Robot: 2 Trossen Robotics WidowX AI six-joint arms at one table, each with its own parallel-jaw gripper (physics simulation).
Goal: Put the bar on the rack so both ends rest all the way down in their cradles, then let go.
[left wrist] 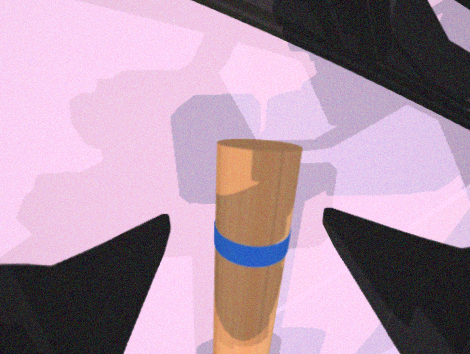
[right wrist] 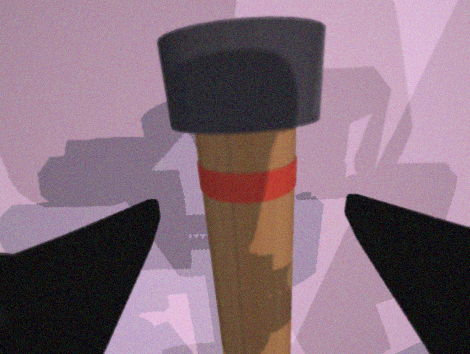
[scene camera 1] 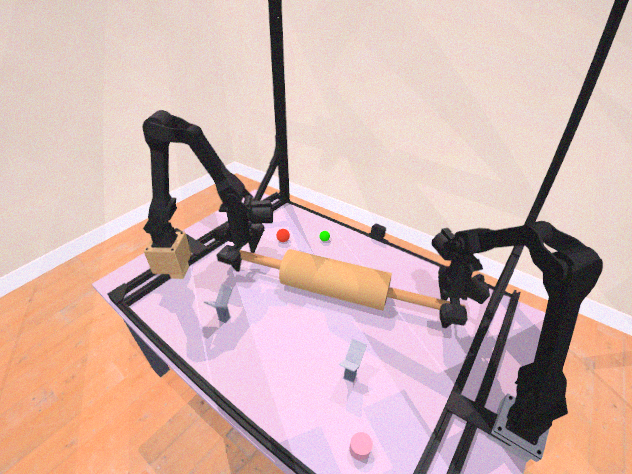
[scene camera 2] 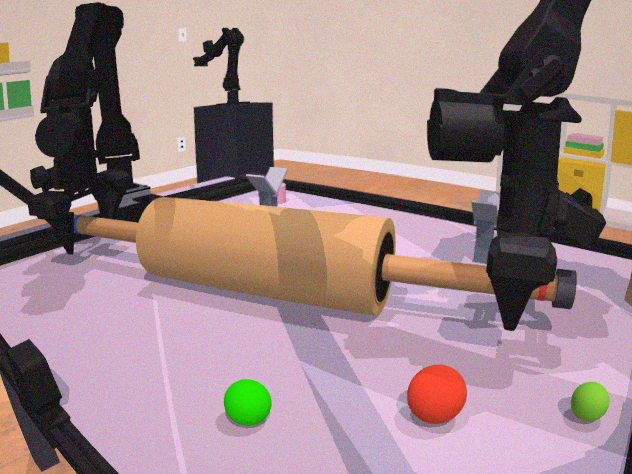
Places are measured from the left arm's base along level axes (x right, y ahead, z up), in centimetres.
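Pixels of known places: left gripper, fingertip midpoint: (left wrist: 247, 218) (scene camera 2: 89, 244); right gripper, fingertip midpoint: (right wrist: 251, 205) (scene camera 1: 245, 262) (scene camera 2: 511, 310); left arm's base, origin of the base link: (scene camera 1: 524, 423); right arm's base, origin of the base link: (scene camera 1: 164, 241).
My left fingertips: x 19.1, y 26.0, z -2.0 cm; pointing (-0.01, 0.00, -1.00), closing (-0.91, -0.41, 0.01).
Observation:
Ahead of a thing's pixels: the offset from my left fingertips to its top centre.
The bar (scene camera 1: 334, 279) (scene camera 2: 265, 252) is a thick tan roller with thin wooden ends, lying low at the table, away from the rack. Its blue-banded end shows in the left wrist view (left wrist: 255, 210); its red-banded, dark-capped end shows in the right wrist view (right wrist: 250, 225). The rack is two separate grey V-shaped cradles, one {dz +7.6, dx -37.8, dy +47.0 cm} (scene camera 1: 223, 305) (scene camera 2: 483, 224) and the other {dz +7.6, dx -29.9, dy +10.5 cm} (scene camera 1: 352, 359) (scene camera 2: 268, 186), both empty. My left gripper (scene camera 1: 455, 308) (scene camera 2: 89, 232) (left wrist: 247, 218) is open, its fingers astride the blue-banded end. My right gripper (scene camera 1: 244, 258) (right wrist: 251, 205) is open, astride the red-banded end.
A red ball {dz +2.6, dx -2.2, dy +58.4 cm} (scene camera 1: 282, 235) (scene camera 2: 436, 393), a green ball {dz +1.6, dx +7.4, dy +47.3 cm} (scene camera 1: 324, 236) (scene camera 2: 247, 402) and a lighter green ball {dz +1.2, dx -9.1, dy +69.7 cm} (scene camera 2: 590, 401) lie on the far side of the bar from the cradles. A pink cylinder {dz +1.5, dx -42.2, dy -0.6 cm} (scene camera 1: 360, 444) stands near one cradle. Black rails edge the table.

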